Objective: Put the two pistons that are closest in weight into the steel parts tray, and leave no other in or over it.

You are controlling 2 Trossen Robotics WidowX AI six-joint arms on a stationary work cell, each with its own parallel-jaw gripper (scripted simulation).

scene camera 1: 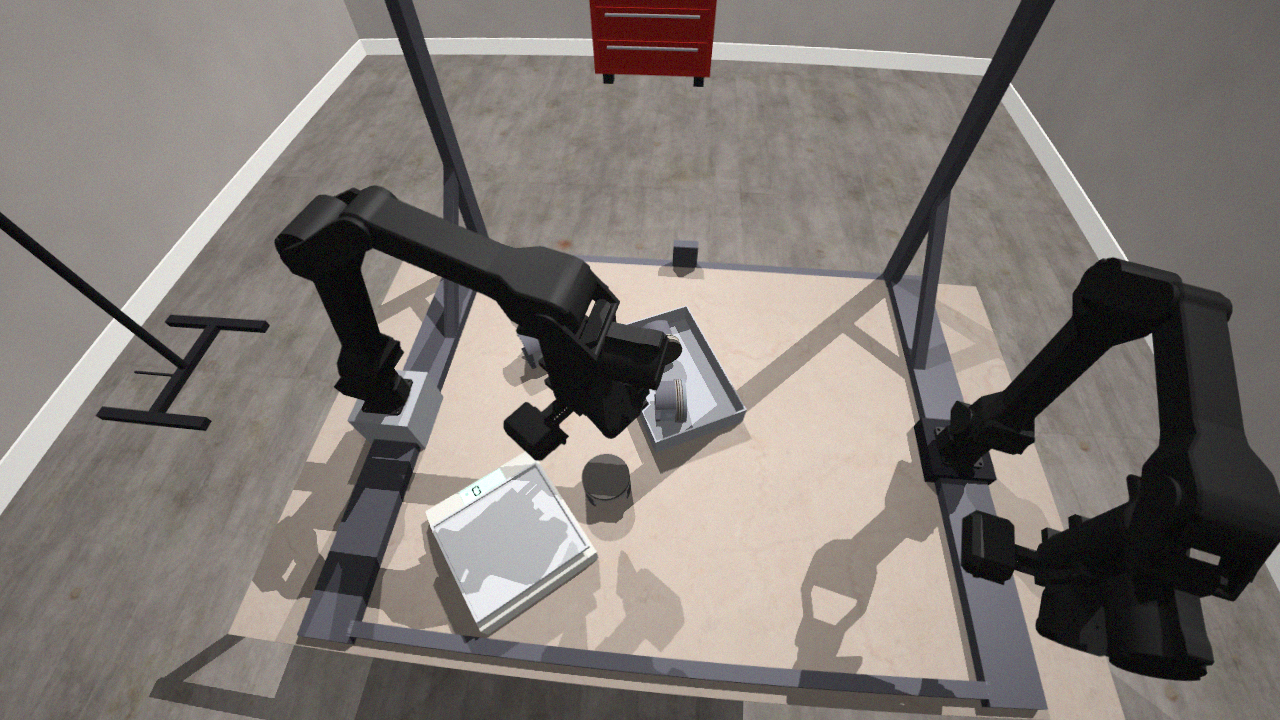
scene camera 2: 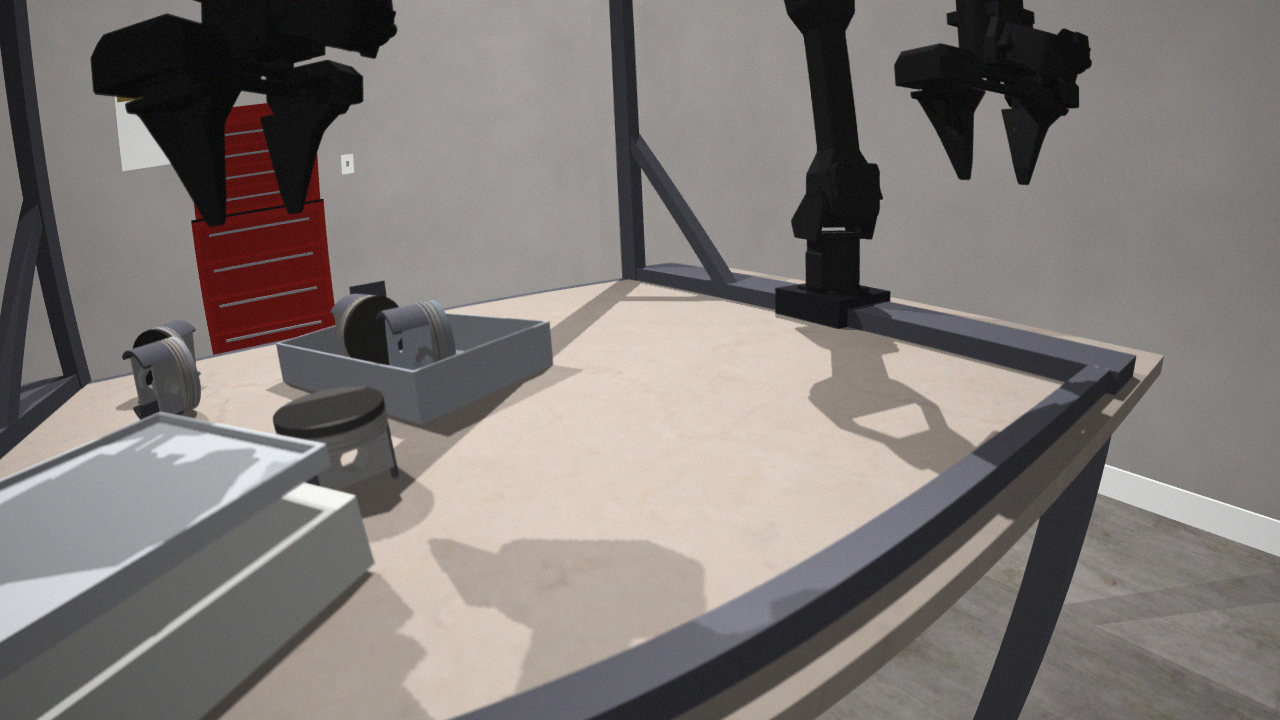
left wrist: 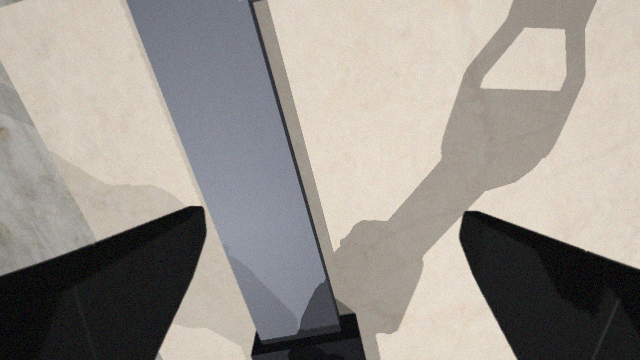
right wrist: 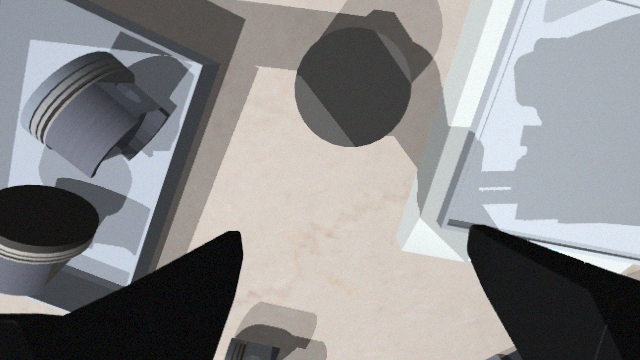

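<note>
My left gripper (scene camera 2: 995, 182), (scene camera 1: 1011, 584), (left wrist: 334, 222). My right gripper (scene camera 2: 259, 219). Steel parts tray (scene camera 2: 507, 350), (scene camera 1: 712, 402), (right wrist: 133, 198); in the left wrist view, out of frame. Scale (scene camera 2: 190, 637), (scene camera 1: 506, 613), (right wrist: 418, 232); in the left wrist view, out of frame.
</note>
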